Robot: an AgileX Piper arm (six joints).
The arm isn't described. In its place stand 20 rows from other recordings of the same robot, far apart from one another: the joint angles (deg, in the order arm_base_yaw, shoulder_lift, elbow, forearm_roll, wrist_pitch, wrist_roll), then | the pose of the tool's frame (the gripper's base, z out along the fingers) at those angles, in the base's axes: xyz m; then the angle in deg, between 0 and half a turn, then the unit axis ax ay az.
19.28, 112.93, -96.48, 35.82, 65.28, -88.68 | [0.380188 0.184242 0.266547 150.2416 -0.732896 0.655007 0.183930]
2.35, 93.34, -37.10, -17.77, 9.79, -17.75 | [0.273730 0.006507 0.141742 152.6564 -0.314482 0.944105 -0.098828]
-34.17, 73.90, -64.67, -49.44, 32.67, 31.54 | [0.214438 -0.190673 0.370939 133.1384 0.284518 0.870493 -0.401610]
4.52, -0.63, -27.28, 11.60, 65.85, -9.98 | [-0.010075 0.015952 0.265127 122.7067 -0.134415 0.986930 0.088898]
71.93, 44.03, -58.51, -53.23, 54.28, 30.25 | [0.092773 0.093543 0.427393 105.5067 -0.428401 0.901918 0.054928]
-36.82, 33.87, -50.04, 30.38, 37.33, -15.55 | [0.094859 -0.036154 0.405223 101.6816 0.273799 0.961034 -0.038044]
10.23, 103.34, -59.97, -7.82, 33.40, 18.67 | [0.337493 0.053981 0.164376 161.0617 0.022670 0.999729 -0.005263]
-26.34, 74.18, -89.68, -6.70, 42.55, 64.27 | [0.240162 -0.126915 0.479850 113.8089 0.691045 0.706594 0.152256]
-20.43, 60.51, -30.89, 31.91, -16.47, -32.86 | [0.201550 -0.089629 0.286882 104.2476 0.215504 0.949276 -0.228980]
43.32, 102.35, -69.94, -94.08, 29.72, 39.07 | [0.323684 0.243385 0.261138 120.9654 -0.610028 0.729023 -0.310468]
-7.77, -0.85, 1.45, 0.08, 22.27, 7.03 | [0.051520 -0.006981 0.170634 107.8748 0.129244 0.991605 -0.003968]
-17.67, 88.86, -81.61, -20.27, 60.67, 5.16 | [0.302301 -0.125148 0.342104 155.6826 0.145740 0.969335 -0.197864]
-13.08, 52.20, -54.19, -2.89, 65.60, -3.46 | [0.146158 -0.038248 0.344550 149.3846 0.079725 0.994636 -0.065899]
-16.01, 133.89, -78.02, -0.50, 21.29, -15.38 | [0.410140 -0.117983 0.032474 162.9027 0.001679 0.999006 -0.044545]
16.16, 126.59, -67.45, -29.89, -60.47, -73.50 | [0.417345 0.162015 0.140234 97.7106 -0.840627 0.371034 -0.394564]
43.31, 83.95, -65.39, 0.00, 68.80, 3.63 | [0.196206 0.184960 0.280270 172.9962 -0.339275 0.940312 0.026571]
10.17, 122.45, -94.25, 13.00, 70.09, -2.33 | [0.408898 0.092906 0.173164 175.9100 0.066819 -0.992419 -0.103152]
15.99, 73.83, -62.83, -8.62, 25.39, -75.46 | [0.278316 0.073670 0.353657 133.6717 -0.710190 0.626458 -0.321216]
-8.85, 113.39, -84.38, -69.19, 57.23, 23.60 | [0.403478 -0.135210 0.240027 165.4726 -0.030129 0.870513 -0.491222]
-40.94, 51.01, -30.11, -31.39, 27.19, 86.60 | [0.112433 -0.126202 0.262910 128.5185 0.795341 0.604181 -0.048975]
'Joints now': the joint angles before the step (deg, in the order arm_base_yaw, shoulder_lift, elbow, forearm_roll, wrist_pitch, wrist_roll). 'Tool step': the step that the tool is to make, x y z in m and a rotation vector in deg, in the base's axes. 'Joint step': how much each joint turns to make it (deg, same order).
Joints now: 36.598 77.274 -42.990 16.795 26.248 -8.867
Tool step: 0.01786 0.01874 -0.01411 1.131 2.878 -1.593
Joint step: 0.602 6.879 -3.303 3.664 -2.017 -0.305
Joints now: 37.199 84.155 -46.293 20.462 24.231 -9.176
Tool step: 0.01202 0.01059 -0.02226 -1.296 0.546 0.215
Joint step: 0.436 5.757 -0.841 1.481 -3.656 -2.078
